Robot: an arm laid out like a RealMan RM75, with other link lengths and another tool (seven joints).
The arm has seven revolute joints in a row. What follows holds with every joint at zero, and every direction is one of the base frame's. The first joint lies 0.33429 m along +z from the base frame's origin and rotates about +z. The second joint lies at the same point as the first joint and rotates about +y. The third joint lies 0.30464 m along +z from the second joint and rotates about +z. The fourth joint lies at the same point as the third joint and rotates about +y. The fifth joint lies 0.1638 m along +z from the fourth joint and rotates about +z. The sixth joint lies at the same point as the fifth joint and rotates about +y. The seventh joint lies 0.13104 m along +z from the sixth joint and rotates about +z. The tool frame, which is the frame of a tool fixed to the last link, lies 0.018 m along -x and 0.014 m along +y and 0.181 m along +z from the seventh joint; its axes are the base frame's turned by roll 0, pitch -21.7 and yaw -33.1 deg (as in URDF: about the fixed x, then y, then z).
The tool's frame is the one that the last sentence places.
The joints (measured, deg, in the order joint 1, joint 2, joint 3, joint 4, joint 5, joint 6, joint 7), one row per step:
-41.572 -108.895 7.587 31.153 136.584 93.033 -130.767
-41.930 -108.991 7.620 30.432 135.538 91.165 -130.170
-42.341 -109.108 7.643 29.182 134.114 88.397 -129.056
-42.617 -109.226 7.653 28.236 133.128 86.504 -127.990
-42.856 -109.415 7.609 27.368 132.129 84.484 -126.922
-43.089 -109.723 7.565 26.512 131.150 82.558 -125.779
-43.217 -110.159 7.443 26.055 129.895 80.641 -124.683
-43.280 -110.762 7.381 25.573 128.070 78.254 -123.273
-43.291 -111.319 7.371 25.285 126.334 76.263 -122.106
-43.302 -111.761 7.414 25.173 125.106 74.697 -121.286
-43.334 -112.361 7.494 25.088 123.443 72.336 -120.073
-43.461 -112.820 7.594 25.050 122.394 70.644 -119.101
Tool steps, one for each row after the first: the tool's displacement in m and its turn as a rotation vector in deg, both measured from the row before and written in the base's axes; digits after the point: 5 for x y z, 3 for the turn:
0.00172 0.00930 0.00127 1.561 -0.108 0.129
0.00114 0.01243 0.00136 2.171 -0.072 0.284
0.00082 0.00794 0.00040 1.477 0.027 0.049
0.00005 0.00826 0.00045 1.578 0.062 0.234
0.00048 0.00722 -0.00064 1.423 0.018 0.192
0.00006 0.00810 0.00101 1.803 -0.062 0.341
-0.00040 0.00985 0.00182 2.344 -0.142 0.537
-0.00053 0.00827 0.00227 2.064 -0.195 0.555
-0.00126 0.00612 0.00159 1.508 -0.005 0.538
-0.00311 0.00890 0.00266 2.178 0.238 0.891
-0.00186 0.00601 0.00105 1.420 0.378 0.516

